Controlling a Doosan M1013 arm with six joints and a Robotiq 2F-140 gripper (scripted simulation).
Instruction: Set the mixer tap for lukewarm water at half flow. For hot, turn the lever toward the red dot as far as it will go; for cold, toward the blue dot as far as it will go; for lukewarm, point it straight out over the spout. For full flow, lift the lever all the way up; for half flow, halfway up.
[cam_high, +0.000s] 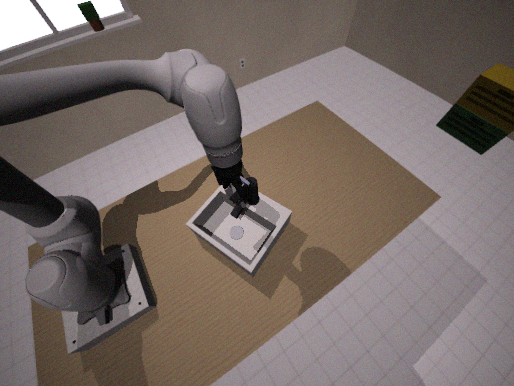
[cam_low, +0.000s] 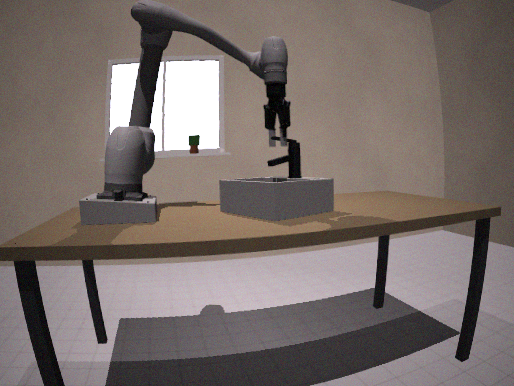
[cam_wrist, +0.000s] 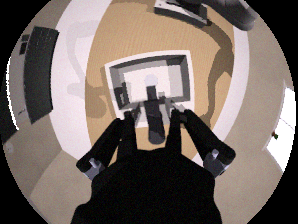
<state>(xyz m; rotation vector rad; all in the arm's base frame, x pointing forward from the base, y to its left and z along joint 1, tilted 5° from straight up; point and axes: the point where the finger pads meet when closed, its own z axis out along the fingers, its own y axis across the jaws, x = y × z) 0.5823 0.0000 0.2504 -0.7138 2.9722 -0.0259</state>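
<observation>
Right now my hand is 50 mm short of the black mixer tap, 30 mm to the right of it and 50 mm above it. Round my hand: sink basin (30 mm behind, 20 mm to the right, 240 mm below).
</observation>
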